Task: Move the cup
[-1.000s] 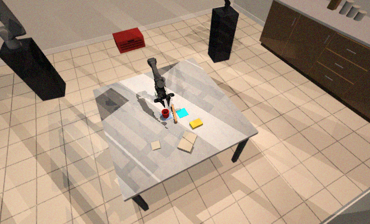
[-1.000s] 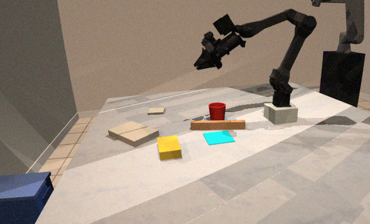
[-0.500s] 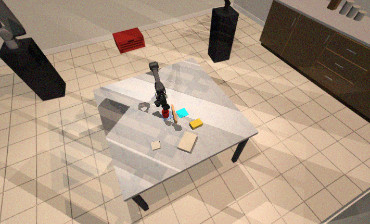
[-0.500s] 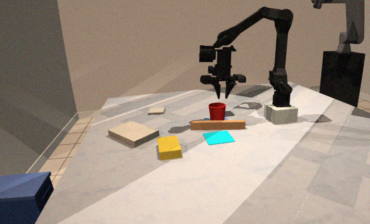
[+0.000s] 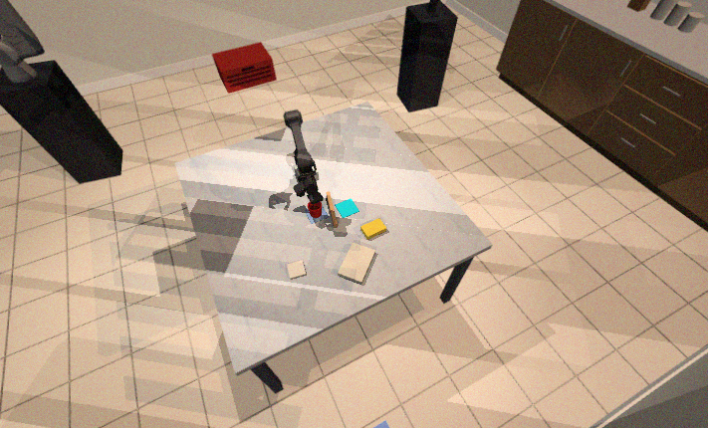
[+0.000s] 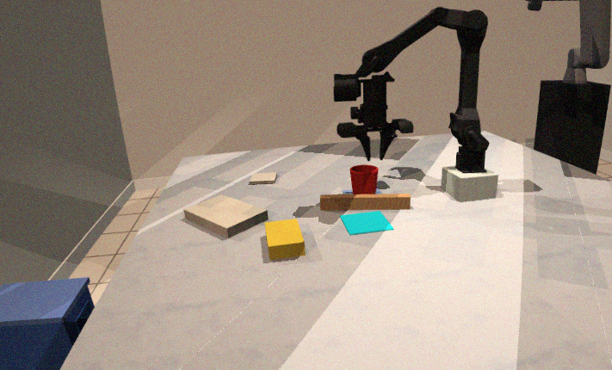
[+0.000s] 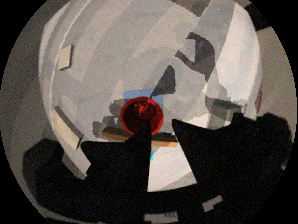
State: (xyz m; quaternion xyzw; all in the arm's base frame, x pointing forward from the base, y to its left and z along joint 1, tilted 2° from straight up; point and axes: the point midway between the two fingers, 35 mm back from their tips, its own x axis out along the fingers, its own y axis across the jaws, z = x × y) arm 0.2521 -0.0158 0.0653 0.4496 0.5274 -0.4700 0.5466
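My gripper tip is 60 mm above the red cup and 30 mm short of it. From my gripper tip the other things lie so: wooden bar (90 mm to the left, 90 mm below, 40 mm ahead); yellow block (260 mm to the left, 220 mm ahead, 80 mm below); teal pad (170 mm to the left, 100 mm below, 50 mm ahead).
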